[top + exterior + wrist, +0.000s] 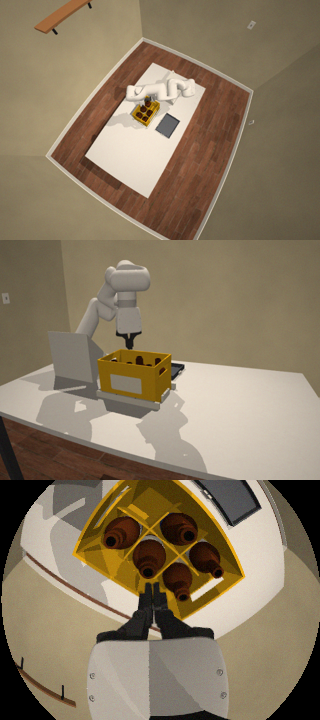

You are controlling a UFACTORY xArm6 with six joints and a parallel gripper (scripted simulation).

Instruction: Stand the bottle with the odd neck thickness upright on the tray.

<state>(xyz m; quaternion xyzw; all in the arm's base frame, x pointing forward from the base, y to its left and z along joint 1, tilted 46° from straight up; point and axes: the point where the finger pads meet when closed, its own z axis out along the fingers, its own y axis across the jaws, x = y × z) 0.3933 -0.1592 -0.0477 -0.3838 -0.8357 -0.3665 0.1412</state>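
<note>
My gripper is now 16 cm above the yellow crate and 4 cm to the right of it. The rest, counted from my hand: dark grey tray: 33 cm to the left, 23 cm below, 1 cm ahead; then glass bottle: 15 cm below, 9 cm ahead, 1 cm to the right.
</note>
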